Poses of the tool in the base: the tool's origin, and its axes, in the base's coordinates. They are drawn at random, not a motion.
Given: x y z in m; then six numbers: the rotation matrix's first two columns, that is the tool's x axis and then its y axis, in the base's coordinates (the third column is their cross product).
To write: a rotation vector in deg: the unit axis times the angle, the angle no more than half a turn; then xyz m. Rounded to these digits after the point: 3 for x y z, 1 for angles.
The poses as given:
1: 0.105 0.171 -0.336 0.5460 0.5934 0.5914 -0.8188 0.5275 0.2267
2: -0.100 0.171 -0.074 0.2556 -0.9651 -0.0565 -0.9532 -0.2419 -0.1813
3: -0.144 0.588 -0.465 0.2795 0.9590 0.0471 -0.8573 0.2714 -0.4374
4: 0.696 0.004 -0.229 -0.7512 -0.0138 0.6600 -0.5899 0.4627 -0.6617
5: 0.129 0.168 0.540 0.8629 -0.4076 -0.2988 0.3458 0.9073 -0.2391
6: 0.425 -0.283 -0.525 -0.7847 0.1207 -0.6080 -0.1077 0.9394 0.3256
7: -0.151 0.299 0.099 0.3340 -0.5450 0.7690 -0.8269 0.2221 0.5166
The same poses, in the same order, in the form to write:
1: 29.9 -27.6 50.6 0.105 0.171 -0.336
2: -134.2 103.8 -5.7 -0.100 0.171 -0.074
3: -20.5 -18.9 71.8 -0.144 0.588 -0.465
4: 28.7 -122.0 73.5 0.696 0.004 -0.229
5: -10.3 20.2 -22.8 0.129 0.168 0.540
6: 0.5 139.3 26.1 0.425 -0.283 -0.525
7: 83.0 -76.5 17.7 -0.151 0.299 0.099
